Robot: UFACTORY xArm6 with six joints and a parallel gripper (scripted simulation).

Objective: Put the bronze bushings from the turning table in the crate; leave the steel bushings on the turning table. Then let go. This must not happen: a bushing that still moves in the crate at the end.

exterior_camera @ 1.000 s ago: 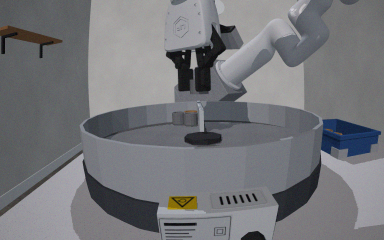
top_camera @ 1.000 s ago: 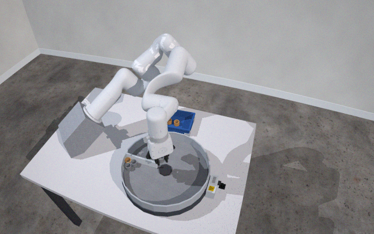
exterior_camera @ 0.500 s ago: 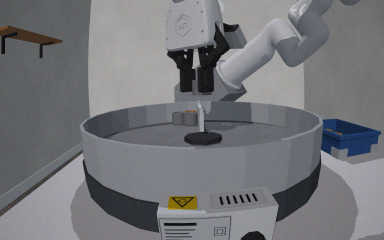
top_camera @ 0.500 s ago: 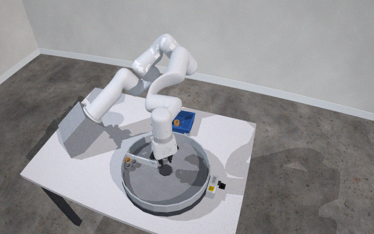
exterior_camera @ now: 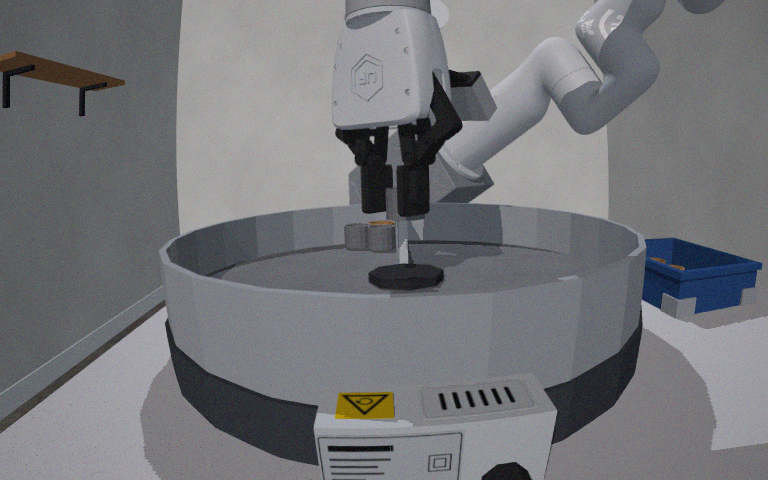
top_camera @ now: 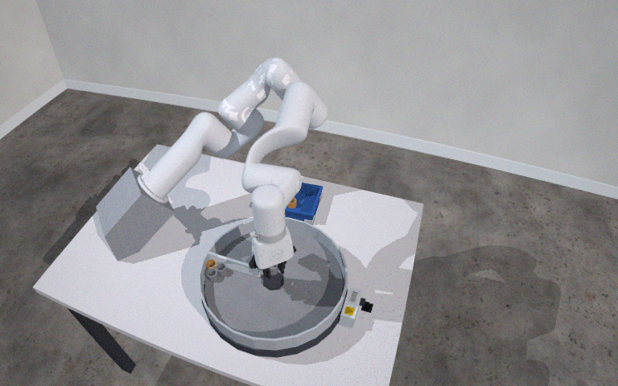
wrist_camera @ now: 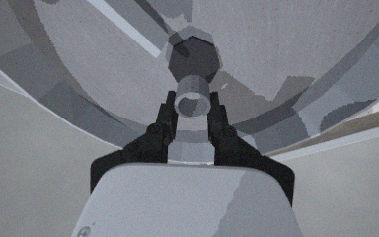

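Now: hand 1 cm past the turning table, 1 cm to the right of it and 8 cm above it. Also, from my hand: blue crate: 16 cm behind, 33 cm to the left, 11 cm below.
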